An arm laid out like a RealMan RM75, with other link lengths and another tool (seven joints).
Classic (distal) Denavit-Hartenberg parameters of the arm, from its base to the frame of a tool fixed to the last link. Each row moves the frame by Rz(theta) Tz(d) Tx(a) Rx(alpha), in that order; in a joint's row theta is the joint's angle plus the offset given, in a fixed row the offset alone. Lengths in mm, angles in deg.
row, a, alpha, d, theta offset
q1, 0, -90, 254.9, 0
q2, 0, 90, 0, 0
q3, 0, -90, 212.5, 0
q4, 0, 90, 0, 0
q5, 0, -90, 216.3, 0
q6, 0, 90, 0, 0
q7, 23.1, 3.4, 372.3, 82
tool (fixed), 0, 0, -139.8, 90
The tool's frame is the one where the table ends.
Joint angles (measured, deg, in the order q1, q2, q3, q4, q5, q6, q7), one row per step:
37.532 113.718 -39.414 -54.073 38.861 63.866 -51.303
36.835 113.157 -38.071 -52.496 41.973 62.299 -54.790
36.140 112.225 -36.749 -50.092 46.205 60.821 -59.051
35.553 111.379 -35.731 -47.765 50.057 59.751 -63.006
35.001 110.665 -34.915 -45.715 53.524 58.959 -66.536
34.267 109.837 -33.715 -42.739 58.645 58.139 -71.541
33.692 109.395 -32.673 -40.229 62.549 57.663 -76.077
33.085 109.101 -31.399 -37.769 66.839 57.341 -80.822
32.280 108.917 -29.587 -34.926 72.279 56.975 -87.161
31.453 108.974 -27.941 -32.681 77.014 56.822 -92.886
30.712 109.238 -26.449 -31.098 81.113 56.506 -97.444
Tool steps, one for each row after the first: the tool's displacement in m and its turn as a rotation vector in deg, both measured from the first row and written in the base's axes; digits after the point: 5 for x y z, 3 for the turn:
0.00466 0.00223 0.00664 2.024 0.833 1.230
0.00911 0.00423 0.01358 4.138 2.074 2.718
0.01303 0.00516 0.01881 5.851 3.090 4.027
0.01652 0.00546 0.02331 7.391 3.950 5.124
0.02037 0.00534 0.02872 9.669 5.504 6.584
0.02412 0.00405 0.03093 11.346 6.412 7.817
0.02717 0.00283 0.03430 13.548 7.557 9.054
0.03163 0.00129 0.04037 16.925 8.538 10.579
0.03643 -0.00101 0.04604 20.181 9.036 11.758
0.04139 -0.00275 0.05248 23.511 9.401 12.279

